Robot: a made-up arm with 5 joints. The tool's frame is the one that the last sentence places.
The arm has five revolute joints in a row. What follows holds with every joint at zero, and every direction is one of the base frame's. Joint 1 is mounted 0.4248 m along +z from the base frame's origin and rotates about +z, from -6.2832 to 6.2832 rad. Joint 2 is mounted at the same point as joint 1 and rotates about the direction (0, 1, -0.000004), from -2.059 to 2.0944 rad. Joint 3 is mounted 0.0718 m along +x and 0.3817 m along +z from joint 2 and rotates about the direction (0, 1, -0.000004), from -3.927 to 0.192 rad. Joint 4 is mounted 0.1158 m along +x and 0.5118 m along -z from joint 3 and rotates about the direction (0, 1, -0.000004), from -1.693 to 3.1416 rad. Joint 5 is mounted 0.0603 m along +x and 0.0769 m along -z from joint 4 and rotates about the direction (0, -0.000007, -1), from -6.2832 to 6.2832 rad. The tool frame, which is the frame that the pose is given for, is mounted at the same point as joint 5; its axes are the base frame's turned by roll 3.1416, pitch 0 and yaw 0 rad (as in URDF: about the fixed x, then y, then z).
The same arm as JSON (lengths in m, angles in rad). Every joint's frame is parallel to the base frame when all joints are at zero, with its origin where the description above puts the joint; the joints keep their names.
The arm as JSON. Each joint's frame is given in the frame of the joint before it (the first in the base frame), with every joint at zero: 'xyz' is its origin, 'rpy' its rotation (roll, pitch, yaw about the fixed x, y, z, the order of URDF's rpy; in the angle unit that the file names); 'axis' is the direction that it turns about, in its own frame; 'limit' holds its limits. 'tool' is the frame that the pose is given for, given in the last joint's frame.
{
  "units": {
    "length": "m",
    "angle": "rad"
  },
  "joints": [
    {
      "name": "joint 1",
      "type": "revolute",
      "origin": {
        "xyz": [
          0.0,
          0.0,
          0.4248
        ],
        "rpy": [
          0.0,
          0.0,
          0.0
        ]
      },
      "axis": [
        0.0,
        0.0,
        1.0
      ],
      "limit": {
        "lower": -6.2832,
        "upper": 6.2832
      }
    },
    {
      "name": "joint 2",
      "type": "revolute",
      "origin": {
        "xyz": [
          0.0,
          0.0,
          0.0
        ],
        "rpy": [
          0.0,
          0.0,
          0.0
        ]
      },
      "axis": [
        0.0,
        1.0,
        0.0
      ],
      "limit": {
        "lower": -2.059,
        "upper": 2.0944
      }
    },
    {
      "name": "joint 3",
      "type": "revolute",
      "origin": {
        "xyz": [
          0.0718,
          0.0,
          0.3817
        ],
        "rpy": [
          0.0,
          0.0,
          0.0
        ]
      },
      "axis": [
        0.0,
        1.0,
        0.0
      ],
      "limit": {
        "lower": -3.927,
        "upper": 0.192
      }
    },
    {
      "name": "joint 4",
      "type": "revolute",
      "origin": {
        "xyz": [
          0.1158,
          0.0,
          -0.5118
        ],
        "rpy": [
          0.0,
          0.0,
          0.0
        ]
      },
      "axis": [
        0.0,
        1.0,
        0.0
      ],
      "limit": {
        "lower": -1.693,
        "upper": 3.1416
      }
    },
    {
      "name": "joint 5",
      "type": "revolute",
      "origin": {
        "xyz": [
          0.0603,
          0.0,
          -0.0769
        ],
        "rpy": [
          0.0,
          0.0,
          0.0
        ]
      },
      "axis": [
        0.0,
        0.0,
        -1.0
      ],
      "limit": {
        "lower": -6.2832,
        "upper": 6.2832
      }
    }
  ],
  "tool": {
    "origin": {
      "xyz": [
        0.0,
        0.0,
        0.0
      ],
      "rpy": [
        -3.1416,
        0.0,
        0.0
      ]
    }
  }
}

